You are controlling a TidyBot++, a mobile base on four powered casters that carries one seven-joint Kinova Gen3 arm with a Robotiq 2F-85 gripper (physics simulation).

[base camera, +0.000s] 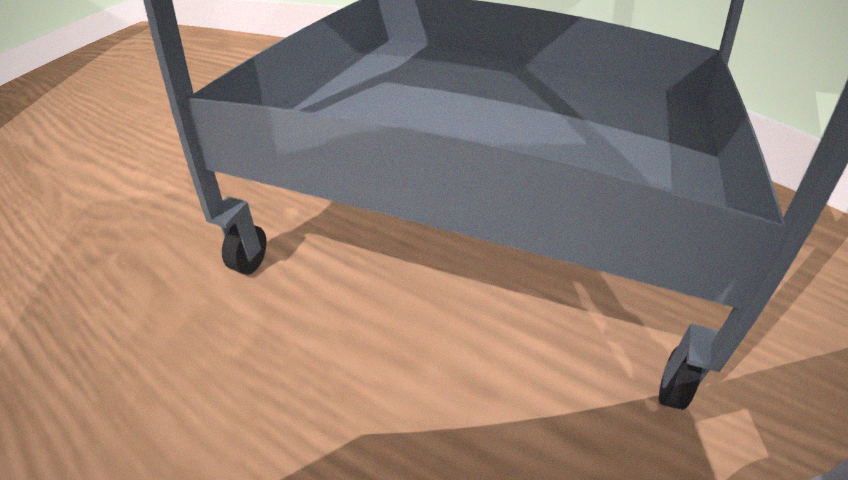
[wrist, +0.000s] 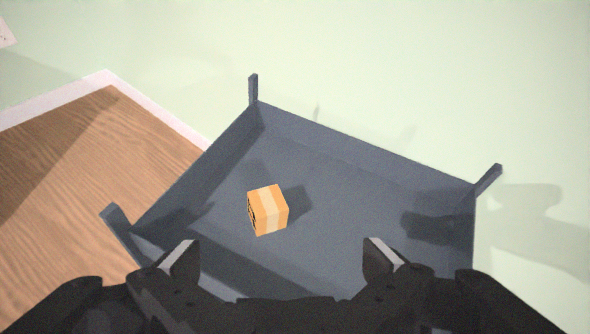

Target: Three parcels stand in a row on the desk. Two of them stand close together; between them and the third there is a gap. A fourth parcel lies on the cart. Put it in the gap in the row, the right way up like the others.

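Frame: origin at the arm's base, x ahead, y left, z up, level; millimetres.
Where they show: gripper, fingertip midpoint: (wrist: 282,256).
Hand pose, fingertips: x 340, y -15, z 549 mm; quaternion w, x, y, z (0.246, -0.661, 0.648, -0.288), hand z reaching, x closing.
Note:
After its pixels a point has its place.
The orange parcel (wrist: 268,210) @[y -13, x 507, z 322 mm] rests in the upper tray of the grey cart (wrist: 367,145) @[y -191, x 645, z 329 mm] (base camera: 464,184) @[y -38, x 355, z -227 mm], left of the tray's middle in the wrist view. A pale tape band runs over two of its faces, and black print shows on its left face, too oblique to read. The faces turned away are hidden. My gripper (wrist: 282,256) @[y -15, x 340, z 549 mm] is open and empty. It is over the near part of the tray, apart from the parcel, which shows ahead of it, nearer the left finger. The desk and the row of three parcels do not show in these views.
The upper tray has raised walls and corner posts (wrist: 253,89) @[y 21, x 749, z 360 mm] (wrist: 487,180) @[y -361, x 548, z 360 mm]. In the base view the cart's lower tray stands on black casters (base camera: 243,246) @[y 153, x 460, z -356 mm] (base camera: 681,377) @[y -203, x 270, z -351 mm] over the wooden floor (base camera: 267,356) @[y 125, x 359, z -396 mm]. A pale green wall (wrist: 400,60) @[y -277, x 826, z 400 mm] rises close behind the cart.

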